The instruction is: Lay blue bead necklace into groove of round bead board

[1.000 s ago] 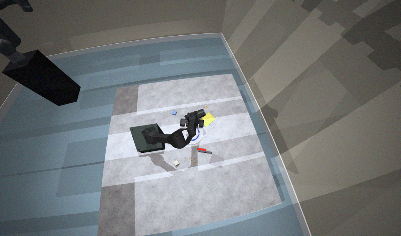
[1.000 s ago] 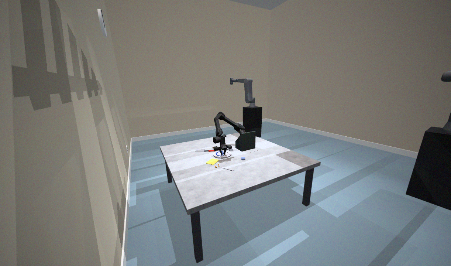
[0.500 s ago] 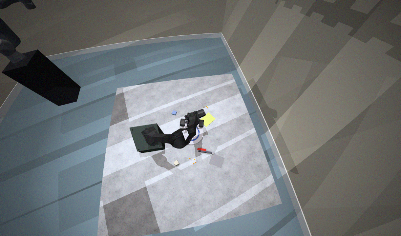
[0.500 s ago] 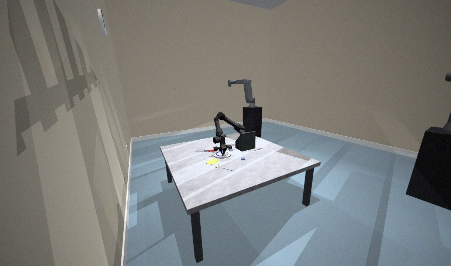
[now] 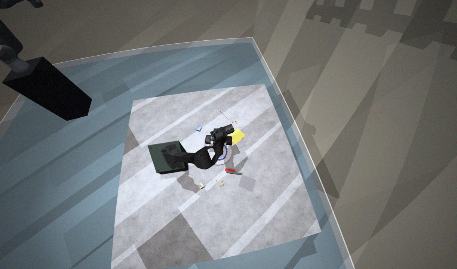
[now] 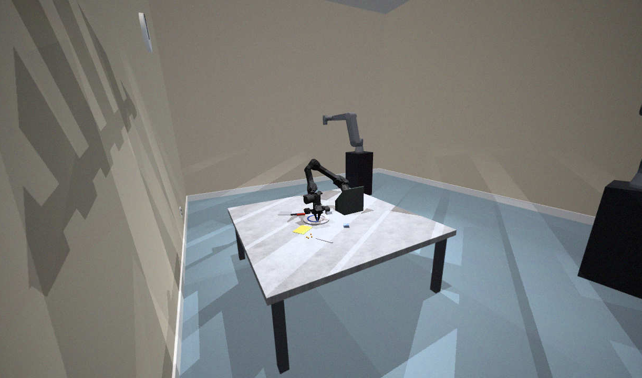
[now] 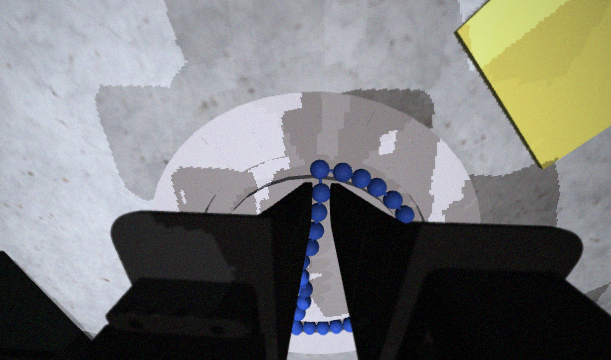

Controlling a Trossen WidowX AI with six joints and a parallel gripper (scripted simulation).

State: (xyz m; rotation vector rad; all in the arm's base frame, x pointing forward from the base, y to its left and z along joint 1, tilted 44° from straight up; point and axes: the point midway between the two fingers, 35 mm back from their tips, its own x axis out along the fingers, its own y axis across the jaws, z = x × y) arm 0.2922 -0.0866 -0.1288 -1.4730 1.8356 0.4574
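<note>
My gripper tip is now 50 mm to the left of the round white bead board, 20 mm past it and 10 mm above it. Round my gripper tip: blue block 180 mm to the left, 130 mm behind, 10 mm below; yellow sheet 150 mm ahead, 40 mm to the left, 10 mm below; grey tool 220 mm to the right, 40 mm ahead, 10 mm below.
</note>
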